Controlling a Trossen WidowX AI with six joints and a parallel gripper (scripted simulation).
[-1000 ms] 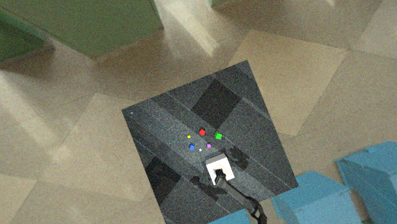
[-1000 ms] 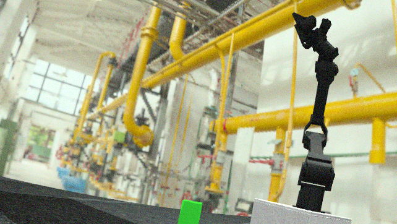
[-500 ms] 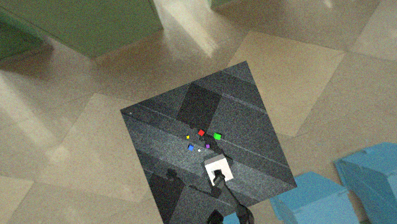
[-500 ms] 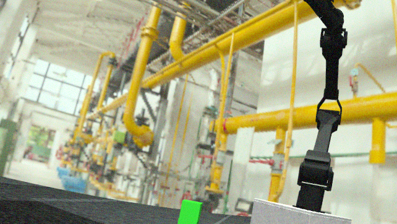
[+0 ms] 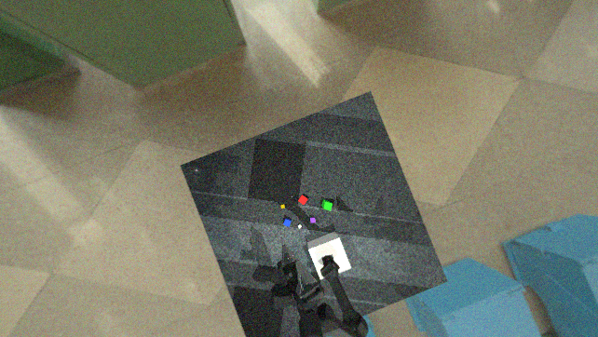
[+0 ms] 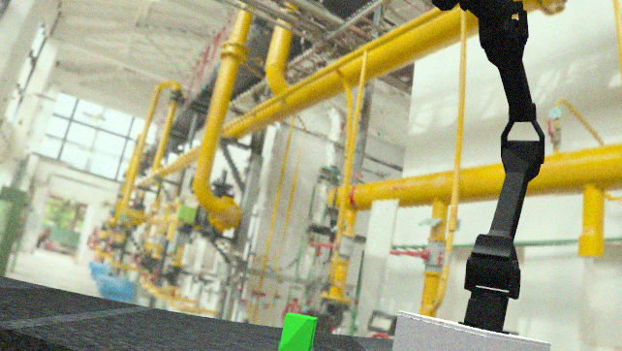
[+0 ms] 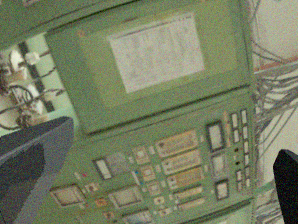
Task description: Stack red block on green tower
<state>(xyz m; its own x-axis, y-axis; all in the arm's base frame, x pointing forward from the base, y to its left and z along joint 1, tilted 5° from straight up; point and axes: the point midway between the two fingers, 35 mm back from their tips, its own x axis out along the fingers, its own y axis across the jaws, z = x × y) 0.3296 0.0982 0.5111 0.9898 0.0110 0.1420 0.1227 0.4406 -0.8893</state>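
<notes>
The red block is 40 mm ahead of my gripper tip, 70 mm to the right of it and 620 mm below it. From my gripper tip the other things lie so: yellow block: 30 mm ahead, 60 mm to the left, 630 mm below; purple block: 100 mm behind, 90 mm to the right, 630 mm below; blue block: 80 mm behind, 60 mm to the left, 620 mm below.
</notes>
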